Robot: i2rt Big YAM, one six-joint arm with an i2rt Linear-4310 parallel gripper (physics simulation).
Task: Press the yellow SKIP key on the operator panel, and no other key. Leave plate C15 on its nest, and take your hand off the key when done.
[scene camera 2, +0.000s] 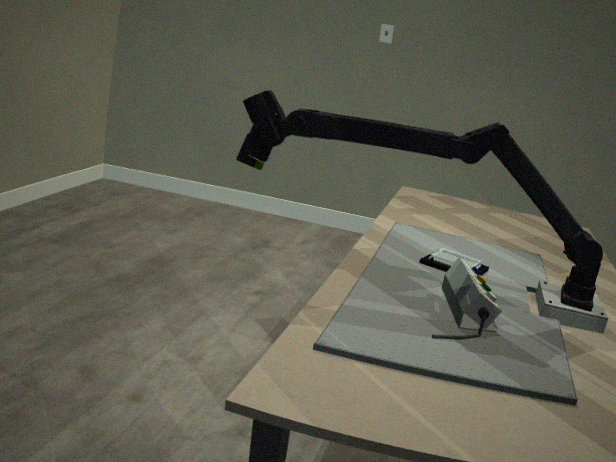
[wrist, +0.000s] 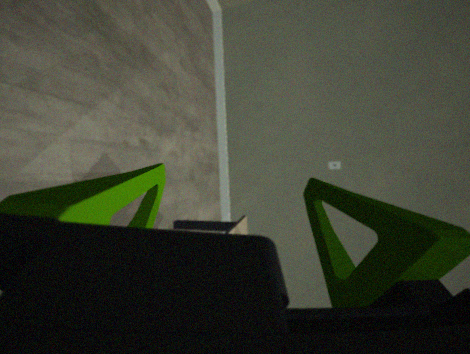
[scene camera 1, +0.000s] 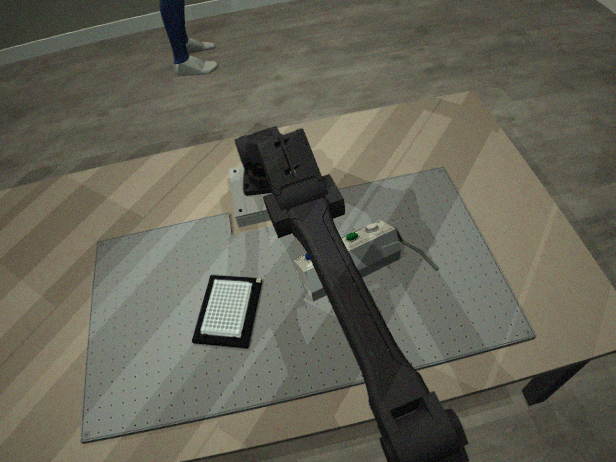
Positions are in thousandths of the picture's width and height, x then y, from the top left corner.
Labels:
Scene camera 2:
gripper: 412, 306
grey button box: 767, 668
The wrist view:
gripper: 507, 507
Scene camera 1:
white well plate: 368, 672

